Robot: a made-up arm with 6 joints.
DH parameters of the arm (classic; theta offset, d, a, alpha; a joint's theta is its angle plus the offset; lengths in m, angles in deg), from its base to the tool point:
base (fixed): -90 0 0.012 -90
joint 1: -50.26 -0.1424 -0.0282 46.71
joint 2: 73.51 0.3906 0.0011 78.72
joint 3: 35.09 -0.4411 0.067 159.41
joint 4: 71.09 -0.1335 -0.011 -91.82
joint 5: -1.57 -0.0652 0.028 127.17
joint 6: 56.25 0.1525 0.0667 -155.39
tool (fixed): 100.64 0.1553 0 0
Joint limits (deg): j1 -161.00..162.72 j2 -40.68..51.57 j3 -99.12..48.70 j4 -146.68..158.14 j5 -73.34..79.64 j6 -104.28..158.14
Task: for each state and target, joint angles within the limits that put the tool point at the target. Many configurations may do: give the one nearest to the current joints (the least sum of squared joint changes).
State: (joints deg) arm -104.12 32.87 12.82 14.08 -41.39 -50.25
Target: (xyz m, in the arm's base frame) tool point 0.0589 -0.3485 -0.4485
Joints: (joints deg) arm -113.77 33.02 19.07 12.51 -58.67 -56.55
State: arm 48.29 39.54 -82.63 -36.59 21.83 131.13
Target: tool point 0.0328 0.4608 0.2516
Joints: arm 42.64 51.57 -89.98 -39.53 40.94 105.36
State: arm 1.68 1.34 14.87 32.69 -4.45 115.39
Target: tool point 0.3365 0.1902 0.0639
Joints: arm 33.79 -12.92 -4.12 65.64 -16.83 136.32
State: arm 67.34 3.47 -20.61 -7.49 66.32 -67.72
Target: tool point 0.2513 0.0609 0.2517
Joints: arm 87.50 -0.82 -27.18 0.78 66.61 -66.23
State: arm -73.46 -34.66 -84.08 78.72 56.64 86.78
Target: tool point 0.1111 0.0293 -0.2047
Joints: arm -29.24 -23.13 -97.53 96.15 42.47 118.64
